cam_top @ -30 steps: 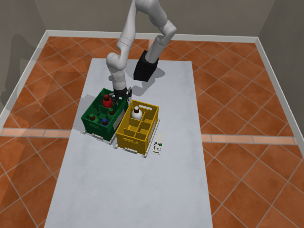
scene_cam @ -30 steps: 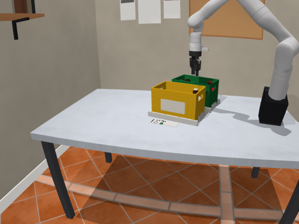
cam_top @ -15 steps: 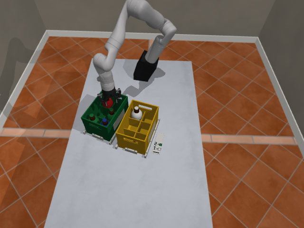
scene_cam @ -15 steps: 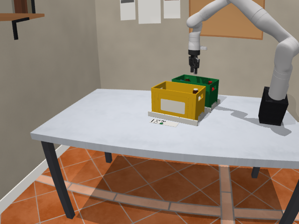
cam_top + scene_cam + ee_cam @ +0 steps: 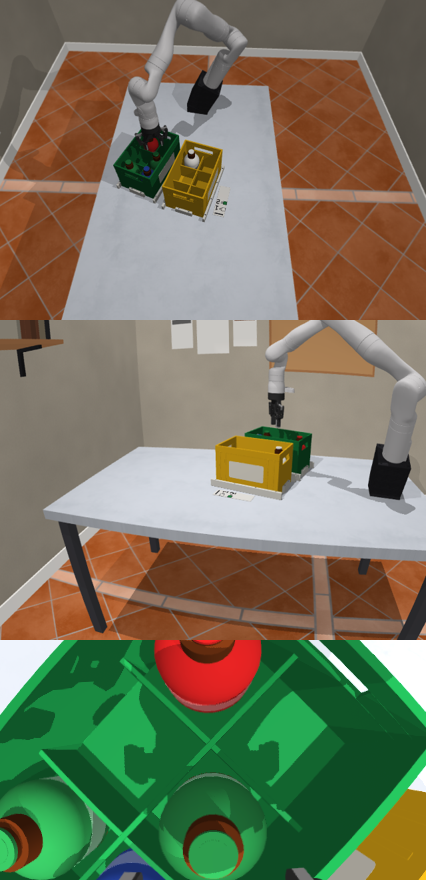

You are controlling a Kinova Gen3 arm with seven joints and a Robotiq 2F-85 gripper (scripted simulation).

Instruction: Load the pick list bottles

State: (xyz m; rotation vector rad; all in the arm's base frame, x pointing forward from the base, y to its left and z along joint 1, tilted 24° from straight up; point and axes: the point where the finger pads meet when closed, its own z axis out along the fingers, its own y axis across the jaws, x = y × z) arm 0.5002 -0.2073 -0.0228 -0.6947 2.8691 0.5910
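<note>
My gripper is now 15 cm above the green crate, 4 cm to the left of it and 1 cm past it. The rest, counted from my hand: blue-label bottle 14 cm below, 8 cm ahead, 3 cm to the right; white-label bottle 16 cm to the left, 14 cm below, 4 cm behind; red-label bottle 14 cm below, 11 cm behind, 6 cm to the right.
</note>
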